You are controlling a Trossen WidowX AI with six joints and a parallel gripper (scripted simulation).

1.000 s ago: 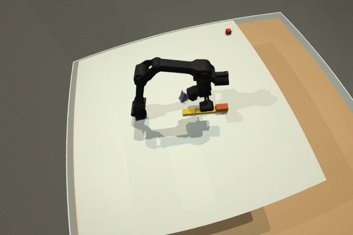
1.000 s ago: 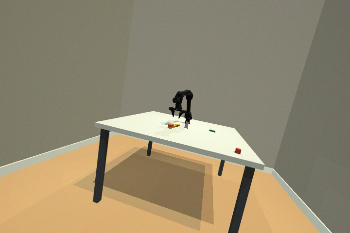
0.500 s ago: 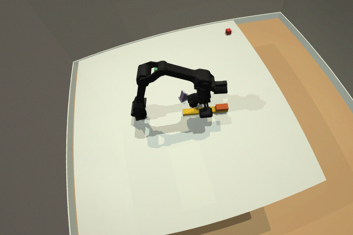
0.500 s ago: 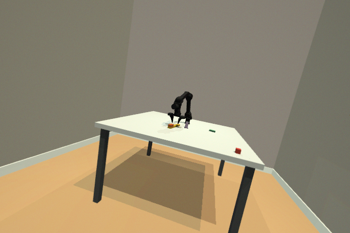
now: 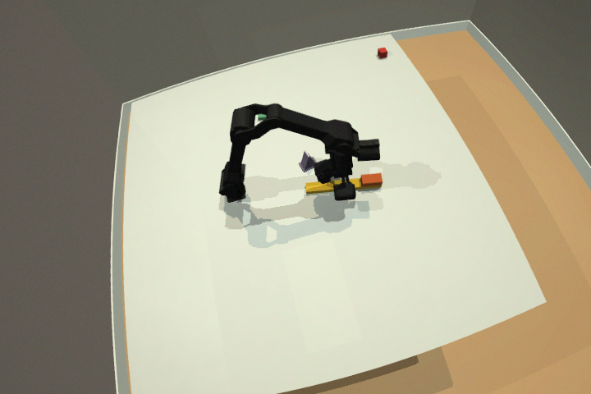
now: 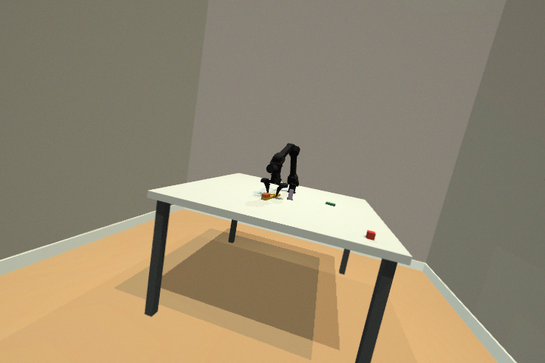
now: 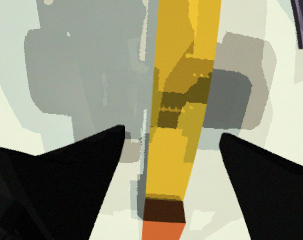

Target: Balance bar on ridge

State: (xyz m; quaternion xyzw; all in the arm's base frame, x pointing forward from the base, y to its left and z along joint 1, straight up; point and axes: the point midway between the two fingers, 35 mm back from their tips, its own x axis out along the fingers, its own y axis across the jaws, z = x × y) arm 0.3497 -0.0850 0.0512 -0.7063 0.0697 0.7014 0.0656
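Now: the purple ridge 120 mm to the left of my gripper tip, 80 mm behind it and 20 mm above it. From my gripper tip the other things lie so: small green block 400 mm to the left, 190 mm behind, 10 mm below; small red cube 590 mm to the left, 390 mm ahead.
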